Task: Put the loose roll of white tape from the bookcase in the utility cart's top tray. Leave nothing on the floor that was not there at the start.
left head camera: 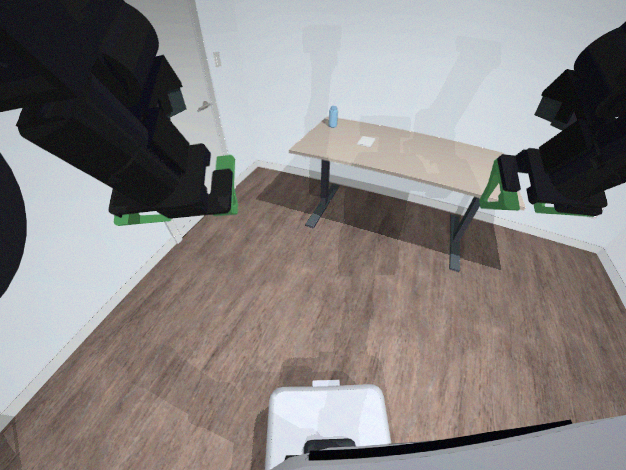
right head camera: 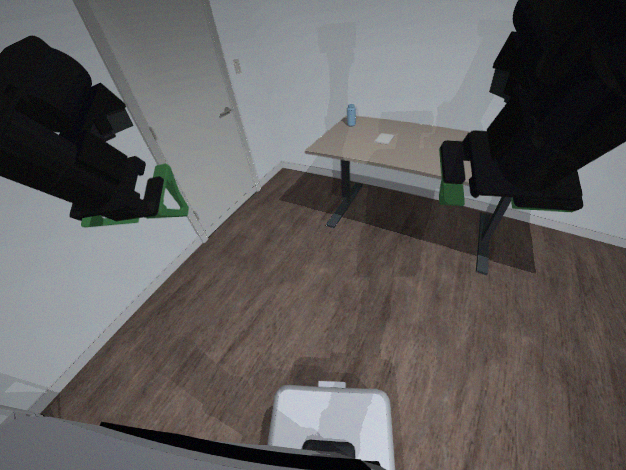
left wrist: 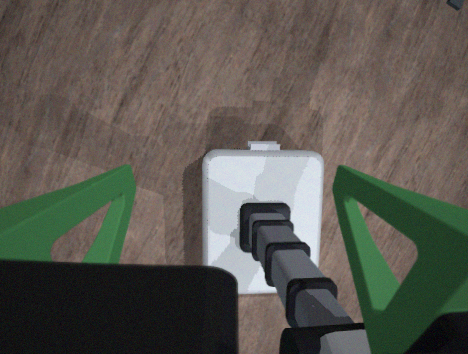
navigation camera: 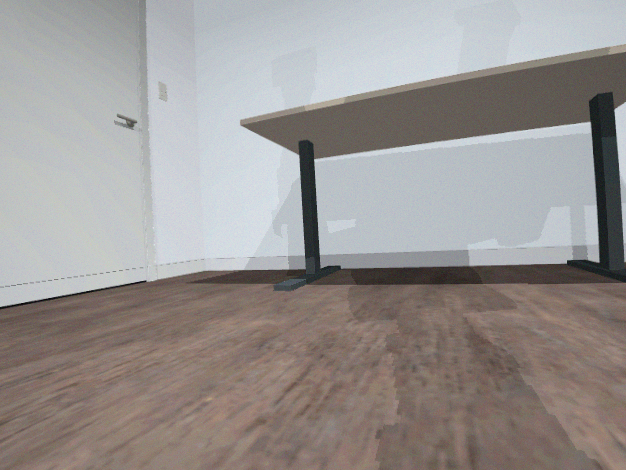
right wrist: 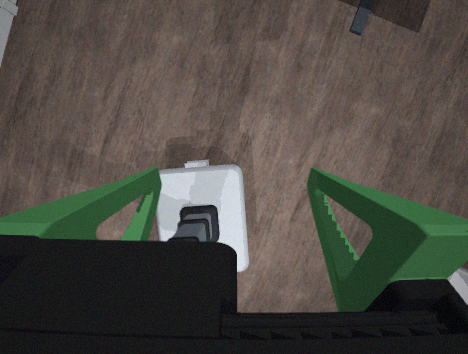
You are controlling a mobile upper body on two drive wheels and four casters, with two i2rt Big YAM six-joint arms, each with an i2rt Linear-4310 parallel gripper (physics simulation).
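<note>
My left gripper shows in the right head camera view and again in the left wrist view. As for my right gripper, the left head camera view has it, and so does the right wrist view. Along with my grippers, the pictures show a white door and a light wooden table.
</note>
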